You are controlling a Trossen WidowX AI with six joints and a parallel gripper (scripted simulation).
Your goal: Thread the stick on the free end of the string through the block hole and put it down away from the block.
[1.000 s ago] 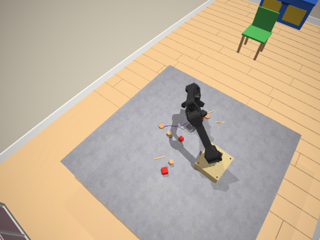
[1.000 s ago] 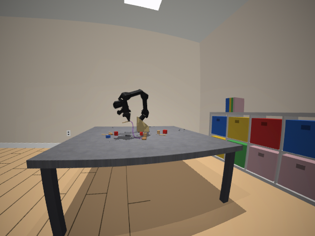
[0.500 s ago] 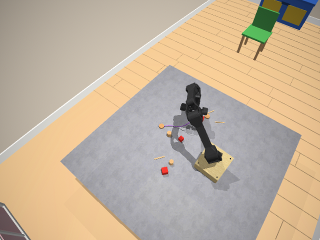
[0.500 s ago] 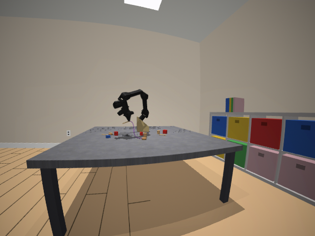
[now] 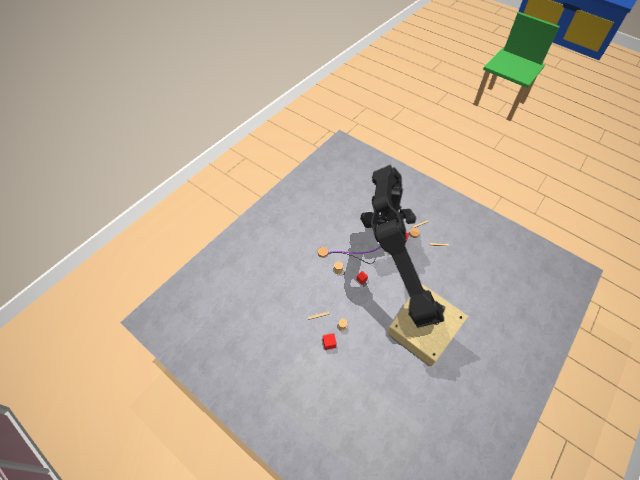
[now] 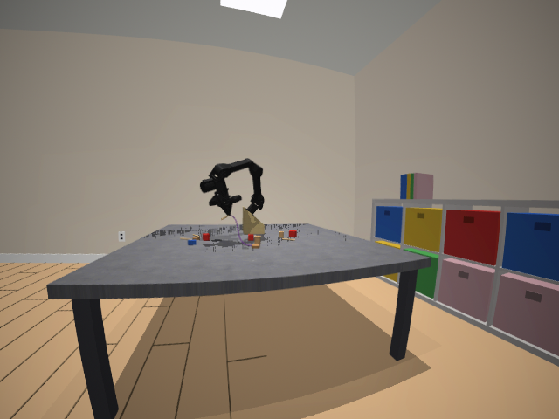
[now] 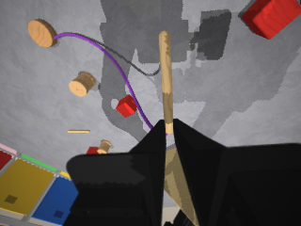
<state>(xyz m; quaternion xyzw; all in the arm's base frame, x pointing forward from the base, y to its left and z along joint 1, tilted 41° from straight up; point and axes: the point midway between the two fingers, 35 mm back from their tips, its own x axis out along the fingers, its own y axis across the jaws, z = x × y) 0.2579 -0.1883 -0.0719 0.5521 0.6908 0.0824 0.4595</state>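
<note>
Right now my gripper tip is 10 mm short of the stick on the string and 10 mm to the left of it. Also, from my gripper tip: blue piece 70 mm ahead, 190 mm to the right, 130 mm below; wooden cylinder 110 mm ahead, 130 mm to the left, 120 mm below; red wooden block 10 mm ahead, 120 mm to the left, 120 mm below.
</note>
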